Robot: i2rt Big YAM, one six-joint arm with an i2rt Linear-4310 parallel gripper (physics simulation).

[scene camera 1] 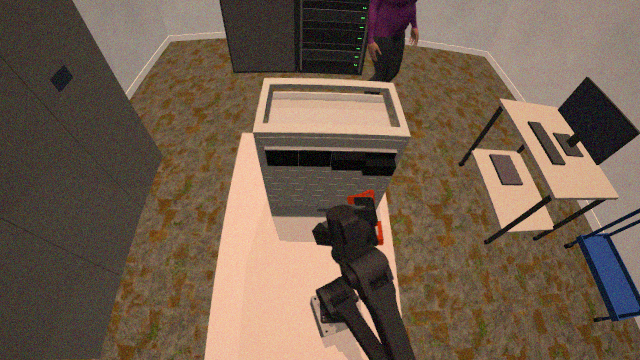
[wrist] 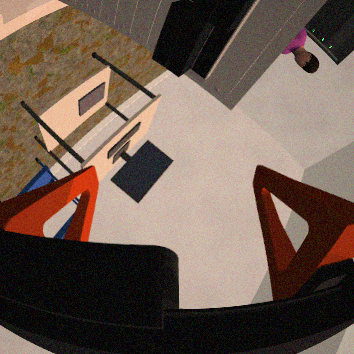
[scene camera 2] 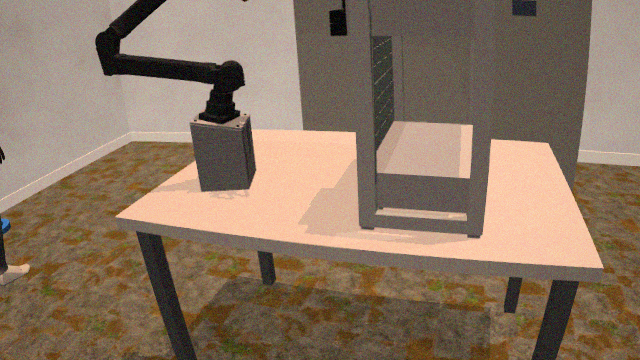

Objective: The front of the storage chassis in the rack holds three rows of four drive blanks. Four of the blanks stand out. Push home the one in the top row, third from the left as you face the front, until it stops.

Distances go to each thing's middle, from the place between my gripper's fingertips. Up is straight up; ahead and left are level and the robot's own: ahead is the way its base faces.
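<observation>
My gripper: 29 cm above the grey rack [scene camera 2: 441,167], 10 cm to the right, 37 cm short of it.
</observation>
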